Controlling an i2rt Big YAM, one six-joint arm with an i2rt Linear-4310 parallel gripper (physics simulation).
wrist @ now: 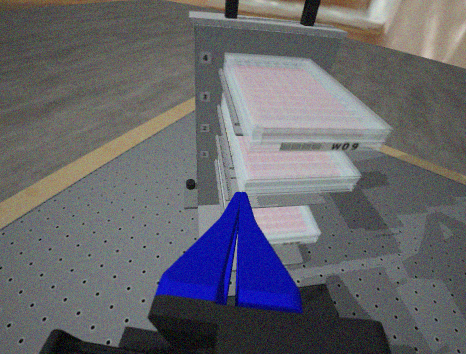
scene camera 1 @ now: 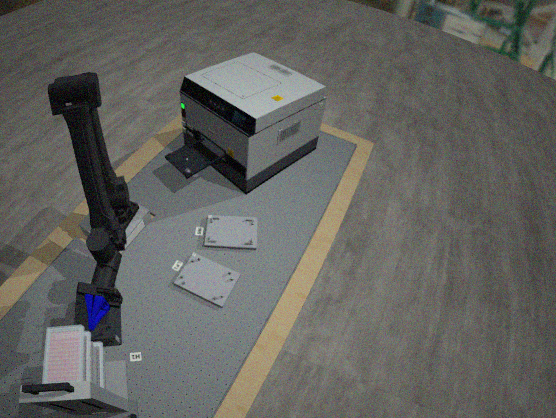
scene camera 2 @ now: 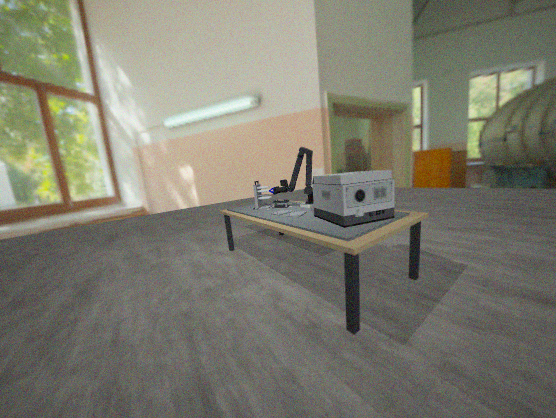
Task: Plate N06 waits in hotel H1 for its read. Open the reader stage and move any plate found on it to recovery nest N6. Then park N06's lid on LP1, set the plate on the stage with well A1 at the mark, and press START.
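Pixels of known places: gripper, fingertip midpoint: [wrist: 240, 198] [scene camera 1: 90, 330] [scene camera 2: 269, 190]; arm's base, origin of the base link: [scene camera 1: 121, 216] [scene camera 2: 312, 202].
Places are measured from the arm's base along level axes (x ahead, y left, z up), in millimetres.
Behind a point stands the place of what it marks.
Observation:
My gripper [scene camera 1: 91, 327] @[x 207, y -396, z 145 mm] [scene camera 2: 271, 190] @[x 207, y -396, z 145 mm] [wrist: 240, 198] @[x 207, y -396, z 145 mm] is shut and empty, its blue tips in front of hotel H1 [scene camera 1: 95, 390] @[x 303, y -509, z 183 mm] [scene camera 2: 256, 197] @[x 298, y -507, z 87 mm] [wrist: 207, 42] @[x 286, y -504, z 202 mm]. In the wrist view, a lidded plate marked W09 [wrist: 305, 100] @[x 189, y -450, z 194 mm] sits at the top, a second plate [wrist: 295, 162] @[x 181, y -435, z 156 mm] below it, and a third plate [wrist: 285, 222] @[x 170, y -442, z 80 mm] lowest, partly behind the fingers, its label unreadable. The reader [scene camera 1: 287, 112] @[x 428, y 425, z 237 mm] [scene camera 2: 352, 195] @[x 474, y 654, z 148 mm] has its dark stage [scene camera 1: 192, 161] @[x 152, y 263, z 65 mm] out, with no plate visible on it. Two grey nests, one nearer the reader [scene camera 1: 231, 232] @[x 365, y 94, z -27 mm] and one nearer H1 [scene camera 1: 207, 280] @[x 360, y -92, z -28 mm], hold no visible plate; their tags are unreadable.
A black platform [scene camera 1: 111, 334] @[x 197, y -365, z 22 mm] lies under the gripper beside the H1 tag [scene camera 1: 135, 356] @[x 261, y -383, z -38 mm]. A black handle [scene camera 1: 47, 388] @[x 251, y -545, z 257 mm] tops the hotel. The arm rises along the table's left side in scene camera 1. A wooden rim [scene camera 1: 295, 287] @[x 608, y -14, z -51 mm] [scene camera 2: 300, 236] @[x 724, y 440, z -67 mm] borders the table.

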